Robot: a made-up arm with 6 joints.
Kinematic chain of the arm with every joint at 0, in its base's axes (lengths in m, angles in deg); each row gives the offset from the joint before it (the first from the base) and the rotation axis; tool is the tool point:
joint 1: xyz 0 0 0.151 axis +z
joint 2: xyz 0 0.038 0 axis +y
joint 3: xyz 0 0 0.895 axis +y
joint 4: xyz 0 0 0.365 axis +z
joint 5: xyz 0 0 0 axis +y
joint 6: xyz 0 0 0.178 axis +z
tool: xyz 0 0 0
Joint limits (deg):
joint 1: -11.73..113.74
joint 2: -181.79..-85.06
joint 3: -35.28..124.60
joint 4: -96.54..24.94
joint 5: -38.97..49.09
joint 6: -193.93..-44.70
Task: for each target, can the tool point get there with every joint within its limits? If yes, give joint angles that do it. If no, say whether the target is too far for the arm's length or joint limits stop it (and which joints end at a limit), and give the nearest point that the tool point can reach.
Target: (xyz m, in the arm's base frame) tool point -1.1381 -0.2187 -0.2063
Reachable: yes | joints 12.96 -131.57 68.21 -28.21 -2.79 -91.06
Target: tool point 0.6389 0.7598 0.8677
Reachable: no: joint limits stop it (at a limit: joint 1, joint 2, joint 3, joint 4) | nearest point -0.4631 0.1875 0.5392 | short by 1.284 m
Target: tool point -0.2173 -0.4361 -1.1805
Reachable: yes | joints 69.98 -156.02 -1.60 -11.32 -28.86 -160.11
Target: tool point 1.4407 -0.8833 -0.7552
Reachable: no: too far | nearest point 0.5525 -1.0164 -0.6013 | short by 0.911 m
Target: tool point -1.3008 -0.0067 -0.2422
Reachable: yes | joints 3.30 -118.36 19.32 15.07 40.64 -123.40
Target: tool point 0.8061 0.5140 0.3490
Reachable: no: joint limits stop it (at a limit: joint 1, joint 2, joint 3, joint 5) | nearest point 0.2752 -0.4510 0.5487 | short by 1.119 m
